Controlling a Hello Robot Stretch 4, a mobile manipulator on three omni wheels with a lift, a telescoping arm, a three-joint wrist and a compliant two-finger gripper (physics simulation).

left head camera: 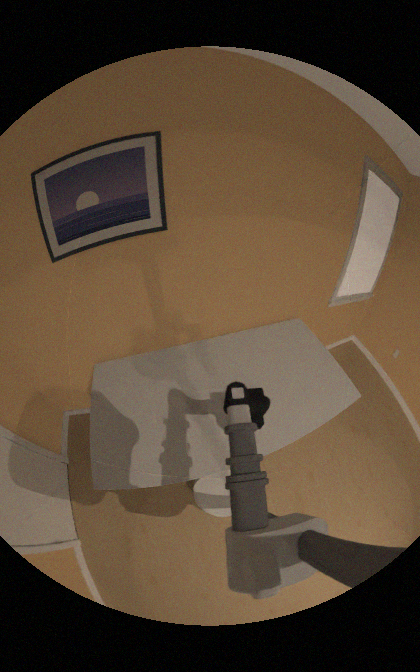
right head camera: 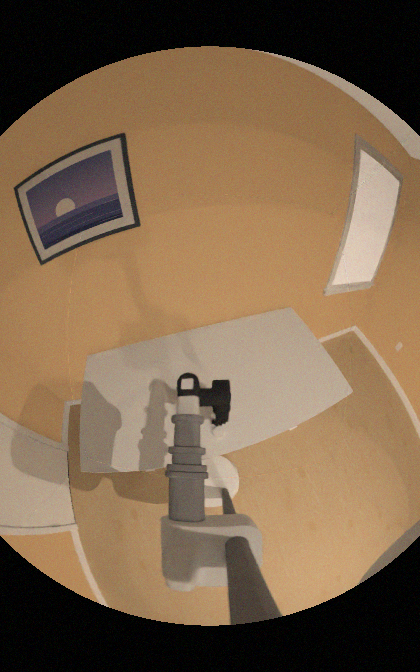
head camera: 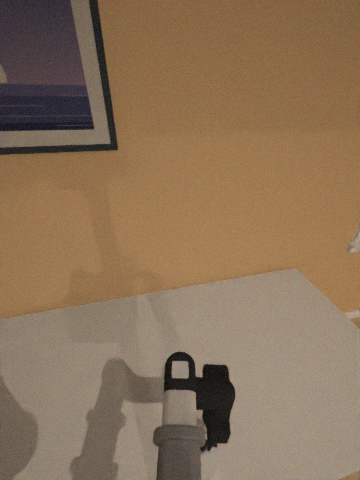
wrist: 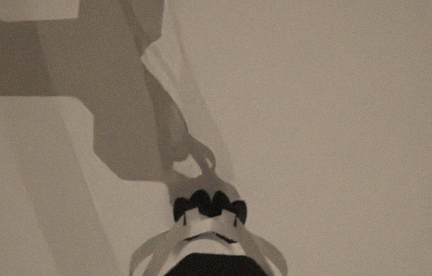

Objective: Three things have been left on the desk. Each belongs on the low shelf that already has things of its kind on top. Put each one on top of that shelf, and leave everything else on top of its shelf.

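Places are measured from the robot's base along level axes (x up, y right, z ahead), in millimetres.
Pixels of known places: gripper, fingertip midpoint: [wrist: 208, 206].
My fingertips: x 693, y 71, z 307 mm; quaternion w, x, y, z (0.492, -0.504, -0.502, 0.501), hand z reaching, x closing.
Behind a point stands the place of what it marks.
My gripper [wrist: 208, 206] {y 71, x 693, z 307 mm} [right head camera: 219, 423] [head camera: 209, 445] {y 71, x 693, z 307 mm} hangs over the pale grey desk [head camera: 290, 350] {y 431, x 693, z 592 mm} [left head camera: 300, 370] [right head camera: 285, 370] [wrist: 350, 125] {y 201, x 692, z 386 mm}. In the wrist view its black fingertips meet and the fingers bow outward behind them. A small whitish rounded thing [right head camera: 218, 432] [wrist: 205, 245] {y 71, x 716, z 279 mm} shows just below the fingertips in the right head view. In the wrist view it lies on the palm side of the closed tips, mostly hidden by the fingers. I see no gap with a thing between the tips. The low shelves do not show.
A white round object [left head camera: 211, 495] [right head camera: 225, 480] stands by the desk's front edge, partly behind my arm [left head camera: 249, 502] [right head camera: 187, 495]. The orange wall [head camera: 225, 175] {y 172, x 1257, z 999 mm} rises behind the desk and bears a framed sunset picture [head camera: 45, 107] {y -399, x 1498, z 829 mm} [left head camera: 100, 195] [right head camera: 77, 200].
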